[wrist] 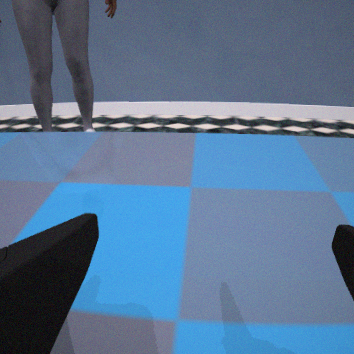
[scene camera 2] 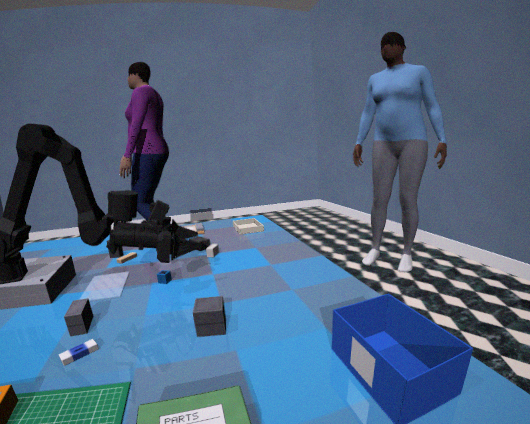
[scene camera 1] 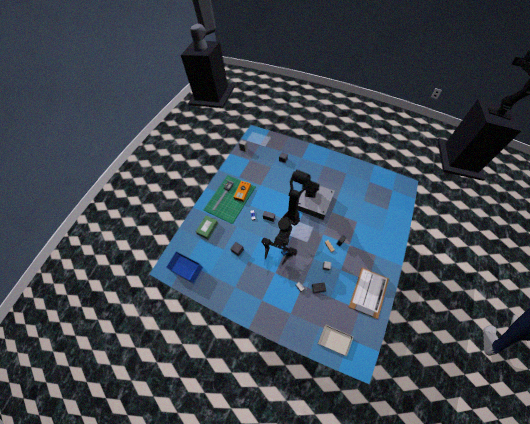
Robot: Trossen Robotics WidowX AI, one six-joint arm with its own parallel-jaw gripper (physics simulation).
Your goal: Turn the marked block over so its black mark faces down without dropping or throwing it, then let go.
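Places are measured from the arm's base along level axes (x ahead, y left, z up), in millimetres.
Pixels of known places: gripper, fingertip midpoint: (wrist: 216, 231) (scene camera 2: 199, 239) (scene camera 1: 273, 262); arm's base, origin of the base link: (scene camera 2: 12, 277) (scene camera 1: 310, 192).
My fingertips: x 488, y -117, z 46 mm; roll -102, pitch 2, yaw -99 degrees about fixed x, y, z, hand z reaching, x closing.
Observation:
For each thing: its top centre in the pictures, then the offset to it from my fingertips.
- marked block, middle of its top: (scene camera 2: 163, 272) (scene camera 1: 284, 251) dx -99, dy +38, dz -81 mm
- blue-and-white eraser, middle of its top: (scene camera 2: 78, 348) (scene camera 1: 252, 214) dx -288, dy -198, dz -95 mm
- wooden piece, middle of its top: (scene camera 2: 126, 255) (scene camera 1: 329, 245) dx -192, dy +282, dz -94 mm
- small white block, middle of its top: (scene camera 2: 212, 246) (scene camera 1: 300, 286) dx +74, dy +161, dz -78 mm
- blue bin, middle of its top: (scene camera 2: 396, 327) (scene camera 1: 182, 265) dx +129, dy -474, dz -33 mm
- cream tray, middle of its top: (scene camera 2: 247, 222) (scene camera 1: 336, 340) dx +300, dy +389, dz -83 mm
The marked block (scene camera 1: 285, 253) (scene camera 2: 164, 276) is a small blue cube standing on the blue and grey mat. In the scene camera 2 view it stands on the near side of the gripper and below it; its black mark is too small to make out there. In the scene camera 1 view the gripper partly covers it. The block does not show in the wrist view. My gripper (scene camera 1: 275, 260) (scene camera 2: 200, 243) (wrist: 216, 231) is open and empty. It is held low above the mat, roughly level, with its fingertips out past the block.
Dark blocks (scene camera 1: 237, 248) (scene camera 2: 78, 316) stand nearby. A blue-and-white eraser (scene camera 1: 253, 215) (scene camera 2: 80, 351), a wooden piece (scene camera 1: 329, 245) (scene camera 2: 127, 258) and a small white block (scene camera 1: 300, 287) (scene camera 2: 212, 250) lie around. A blue bin (scene camera 2: 435, 385) and a cream tray (scene camera 1: 335, 340) stand farther out.

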